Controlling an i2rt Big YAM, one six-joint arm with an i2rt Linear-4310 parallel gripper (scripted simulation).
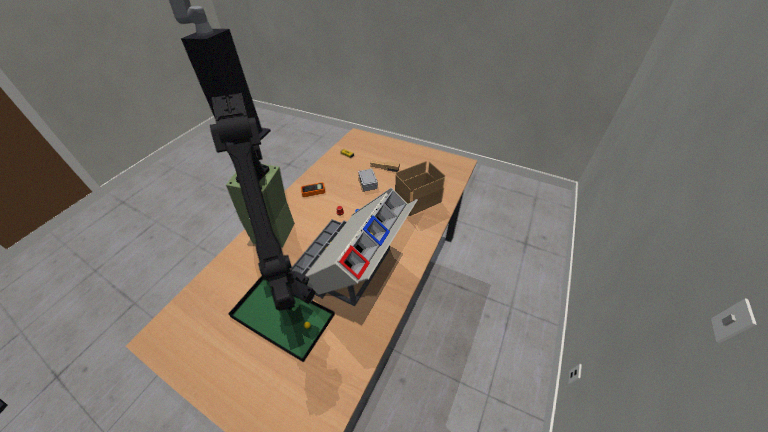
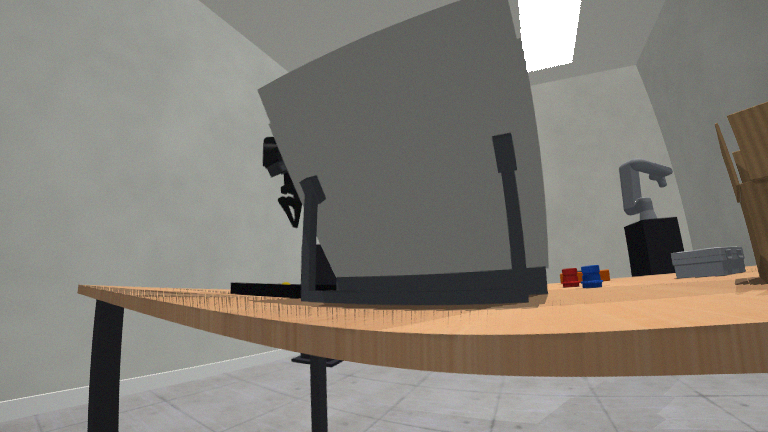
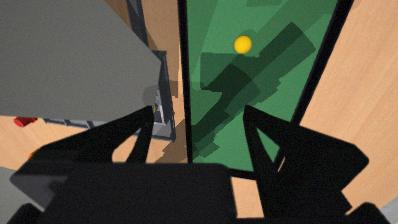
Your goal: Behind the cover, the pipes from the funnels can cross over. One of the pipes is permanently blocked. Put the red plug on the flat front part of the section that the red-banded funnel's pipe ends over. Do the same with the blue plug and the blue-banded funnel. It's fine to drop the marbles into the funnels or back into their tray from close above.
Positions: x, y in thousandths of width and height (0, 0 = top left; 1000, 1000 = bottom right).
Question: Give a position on a green marble tray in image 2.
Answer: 352, 672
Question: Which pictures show the green marble tray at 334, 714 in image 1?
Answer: Image 1, image 2 and image 3: all of them.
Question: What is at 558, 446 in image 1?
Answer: A cardboard box.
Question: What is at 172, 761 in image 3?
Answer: The gripper.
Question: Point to a grey cover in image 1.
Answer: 436, 582
